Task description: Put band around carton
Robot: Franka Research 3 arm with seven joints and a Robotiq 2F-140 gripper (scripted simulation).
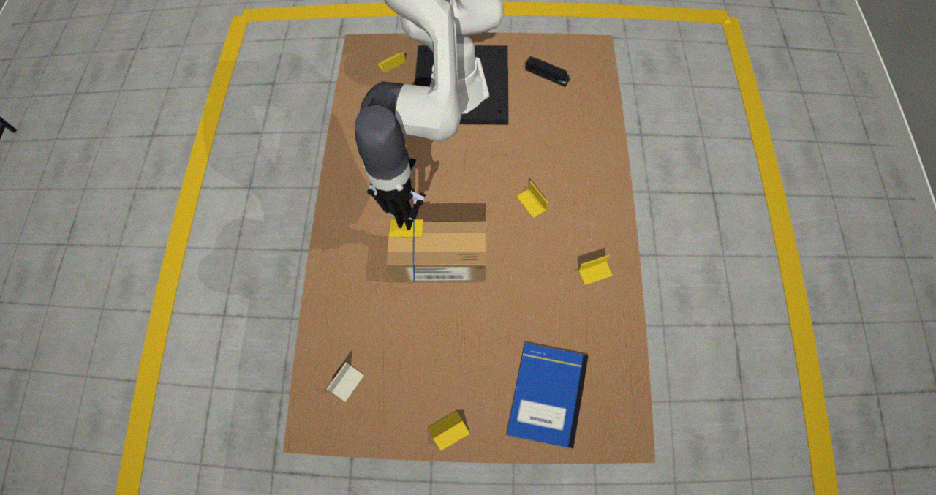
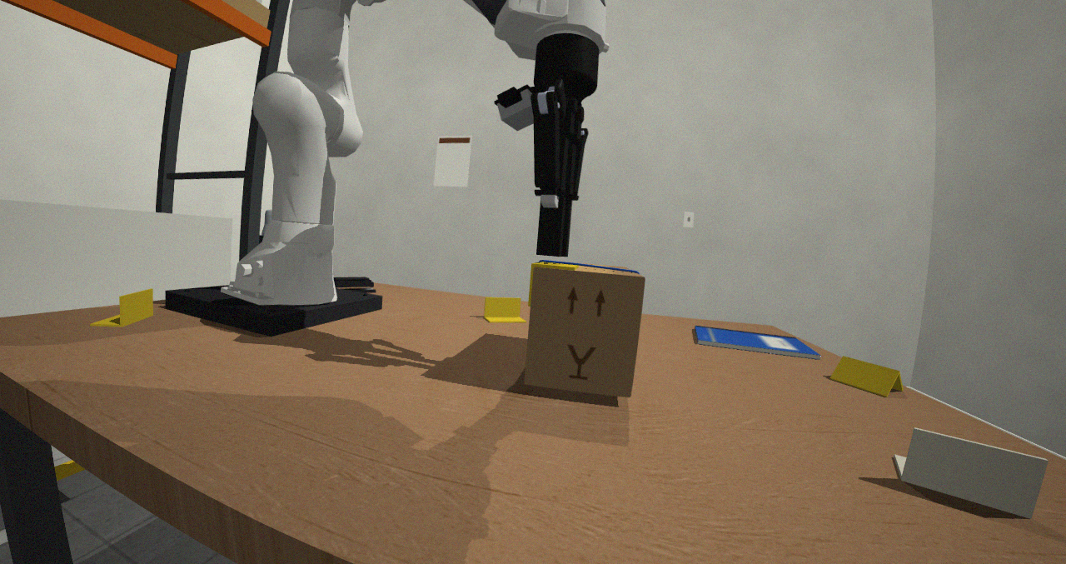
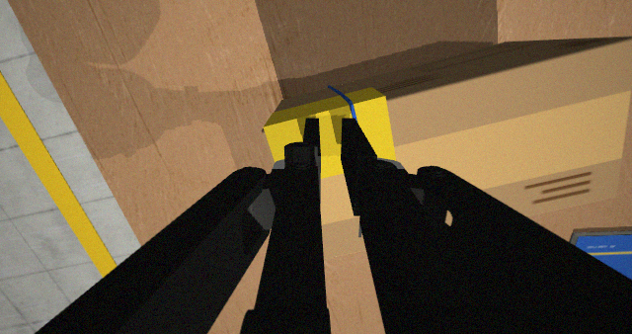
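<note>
The yellow corner guard is 50 mm below my hand. The rest, counted from my hand: white guard 360 mm ahead, 160 mm to the right, 170 mm below.
</note>
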